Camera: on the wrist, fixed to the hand. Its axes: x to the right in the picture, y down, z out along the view.
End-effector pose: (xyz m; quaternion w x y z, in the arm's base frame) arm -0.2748 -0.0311 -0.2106 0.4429 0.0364 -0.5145 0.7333
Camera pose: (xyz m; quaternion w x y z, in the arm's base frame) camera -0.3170 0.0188 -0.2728 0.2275 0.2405 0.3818 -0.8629
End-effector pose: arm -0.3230 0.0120 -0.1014 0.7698 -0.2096 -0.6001 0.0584
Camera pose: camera -0.2563 0.0707 -0.1168 0.4807 -0.5077 -0.3445 0.6266
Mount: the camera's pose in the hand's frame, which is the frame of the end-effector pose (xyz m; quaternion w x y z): 0.0244 0.0700 -0.0514 0.7197 0.0658 -0.0784 0.6867
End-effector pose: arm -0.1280 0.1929 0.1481 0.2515 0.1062 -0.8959 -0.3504
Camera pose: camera -0.1228 0.2057 0.2372 0.3444 -0.5497 -0.7605 -0.0289
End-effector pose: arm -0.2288 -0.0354 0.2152 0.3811 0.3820 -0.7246 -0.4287
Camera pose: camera -0.2096 -0.0500 0.3021 0.4867 -0.2312 -0.8419 -0.0291
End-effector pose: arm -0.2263 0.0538 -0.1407 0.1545 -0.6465 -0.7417 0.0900
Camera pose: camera -0.1462 0.0848 -0.1132 0.0338 -0.9574 -0.0960 0.2704
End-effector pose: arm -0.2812 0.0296 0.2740 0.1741 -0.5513 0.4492 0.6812
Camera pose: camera -0.3100 -0.0555 0.2818 0.2710 0.0234 -0.7330 -0.6235
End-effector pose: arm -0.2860 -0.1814 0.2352 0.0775 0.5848 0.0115 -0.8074
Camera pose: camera -0.2353 -0.2477 0.2009 0.5726 0.3706 -0.4525 -0.5745
